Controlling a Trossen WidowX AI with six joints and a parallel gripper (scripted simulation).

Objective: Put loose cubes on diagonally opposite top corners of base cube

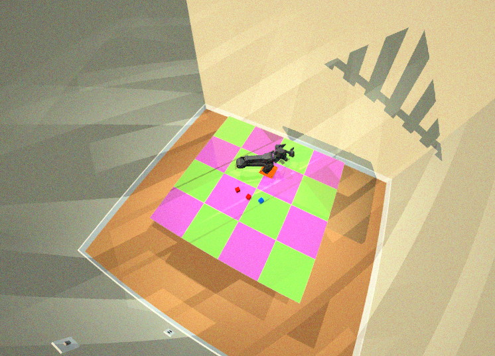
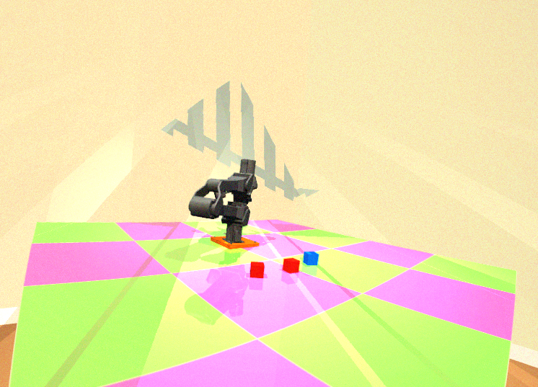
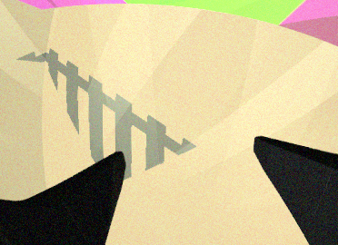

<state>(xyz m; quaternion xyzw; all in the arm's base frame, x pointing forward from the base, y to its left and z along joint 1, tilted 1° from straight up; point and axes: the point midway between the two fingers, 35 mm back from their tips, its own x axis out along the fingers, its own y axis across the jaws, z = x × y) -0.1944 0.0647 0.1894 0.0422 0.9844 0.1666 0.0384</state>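
The red cube lies 540 mm ahead of my gripper tip, 180 mm below it and 40 mm to the right of it. Also, from my gripper tip: blue base cube 500 mm ahead, 180 mm below, 60 mm to the left.
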